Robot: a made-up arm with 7 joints.
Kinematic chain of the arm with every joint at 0, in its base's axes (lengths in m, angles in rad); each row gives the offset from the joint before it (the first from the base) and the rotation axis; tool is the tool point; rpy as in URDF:
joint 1: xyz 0 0 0.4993 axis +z
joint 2: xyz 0 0 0 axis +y
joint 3: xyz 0 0 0.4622 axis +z
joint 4: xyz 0.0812 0 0 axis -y
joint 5: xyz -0.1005 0 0.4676 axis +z
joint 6: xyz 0 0 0 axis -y
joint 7: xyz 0.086 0 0 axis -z
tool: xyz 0 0 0 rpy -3.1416 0 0
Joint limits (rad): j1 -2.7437..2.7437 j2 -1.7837..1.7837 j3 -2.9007..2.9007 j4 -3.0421..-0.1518 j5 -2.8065..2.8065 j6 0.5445..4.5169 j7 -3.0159..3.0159
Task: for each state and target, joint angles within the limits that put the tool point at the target. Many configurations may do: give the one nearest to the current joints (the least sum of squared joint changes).
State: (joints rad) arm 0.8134 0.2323 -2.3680 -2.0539 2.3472 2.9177 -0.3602
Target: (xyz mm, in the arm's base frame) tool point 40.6 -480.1 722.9
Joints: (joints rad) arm 0.8856 0.0849 -2.2800 -2.2332 2.3774 2.8941 -0.3602
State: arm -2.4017 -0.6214 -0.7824 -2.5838 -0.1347 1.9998 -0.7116
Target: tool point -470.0 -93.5 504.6
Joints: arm -2.3278 0.1414 -0.6331 -2.6051 -0.1431 1.9676 -0.7116
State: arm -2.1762 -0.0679 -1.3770 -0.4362 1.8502 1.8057 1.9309
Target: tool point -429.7 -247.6 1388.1
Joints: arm -1.9441 0.3231 -1.2267 -0.6106 1.8768 1.8736 1.9309
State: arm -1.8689 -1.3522 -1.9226 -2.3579 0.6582 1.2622 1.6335
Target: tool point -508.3 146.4 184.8
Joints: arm -1.4963 -1.6550 -2.1328 -2.1933 0.6589 1.3367 1.6335
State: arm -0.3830 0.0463 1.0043 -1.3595 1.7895 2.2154 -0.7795
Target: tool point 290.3 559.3 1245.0
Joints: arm 0.3170 0.3193 1.2210 -0.9738 1.7268 1.9385 -0.7795
